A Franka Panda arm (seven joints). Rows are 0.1 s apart.
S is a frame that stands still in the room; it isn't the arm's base.
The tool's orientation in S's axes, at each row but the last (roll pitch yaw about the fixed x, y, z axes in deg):
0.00 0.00 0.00
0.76 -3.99 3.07
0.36 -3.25 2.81
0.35 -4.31 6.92
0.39 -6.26 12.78
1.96 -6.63 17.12
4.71 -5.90 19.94
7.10 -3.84 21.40
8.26 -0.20 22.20
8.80 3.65 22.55
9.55 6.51 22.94
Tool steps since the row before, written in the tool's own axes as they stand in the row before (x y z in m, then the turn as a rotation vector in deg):
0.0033 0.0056 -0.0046 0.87 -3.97 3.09
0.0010 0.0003 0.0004 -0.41 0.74 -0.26
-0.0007 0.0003 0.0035 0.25 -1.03 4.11
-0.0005 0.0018 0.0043 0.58 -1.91 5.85
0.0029 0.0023 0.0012 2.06 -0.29 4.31
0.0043 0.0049 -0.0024 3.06 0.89 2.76
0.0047 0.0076 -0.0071 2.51 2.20 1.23
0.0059 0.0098 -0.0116 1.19 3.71 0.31
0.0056 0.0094 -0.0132 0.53 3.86 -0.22
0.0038 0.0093 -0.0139 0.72 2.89 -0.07
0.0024 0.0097 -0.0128 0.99 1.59 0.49
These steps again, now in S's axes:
0.0033 0.0056 -0.0046 0.87 -3.97 3.09
0.0010 0.0003 0.0005 -0.43 0.72 -0.28
-0.0009 0.0002 0.0035 0.07 -1.05 4.11
-0.0010 0.0017 0.0043 0.37 -1.91 5.87
0.0022 0.0028 0.0015 1.61 0.04 4.51
0.0029 0.0061 -0.0017 2.36 1.56 3.12
0.0022 0.0095 -0.0059 1.50 2.77 1.66
0.0021 0.0128 -0.0099 -0.27 3.81 0.84
0.0010 0.0125 -0.0117 -0.97 3.77 0.34
-0.0016 0.0116 -0.0125 -0.41 2.93 0.33
-0.0035 0.0112 -0.0112 0.40 1.79 0.63

